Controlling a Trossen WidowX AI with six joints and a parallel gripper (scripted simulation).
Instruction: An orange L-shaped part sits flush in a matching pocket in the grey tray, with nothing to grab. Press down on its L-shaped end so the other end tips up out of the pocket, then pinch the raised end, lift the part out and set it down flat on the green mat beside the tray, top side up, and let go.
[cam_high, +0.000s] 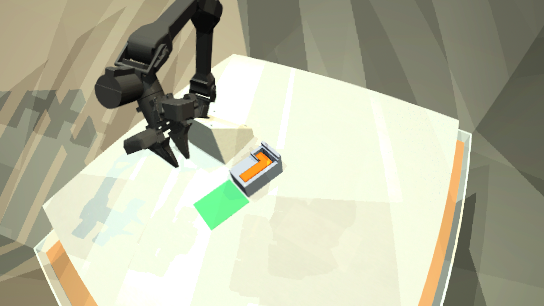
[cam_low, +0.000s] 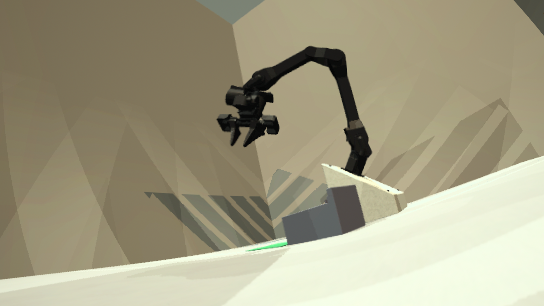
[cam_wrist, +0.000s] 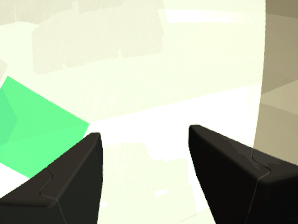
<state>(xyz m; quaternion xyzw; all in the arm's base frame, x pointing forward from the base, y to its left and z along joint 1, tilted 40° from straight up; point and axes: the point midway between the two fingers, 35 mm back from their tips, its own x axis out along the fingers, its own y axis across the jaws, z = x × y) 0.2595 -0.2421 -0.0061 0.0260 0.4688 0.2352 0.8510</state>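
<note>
Now: gripper tip 10 mm past the orange L-shaped part, 200 mm to the right of it and 240 mm above it. The rest, counted from my gripper tip: green mat 40 mm behind, 40 mm to the left, 300 mm below.
</note>
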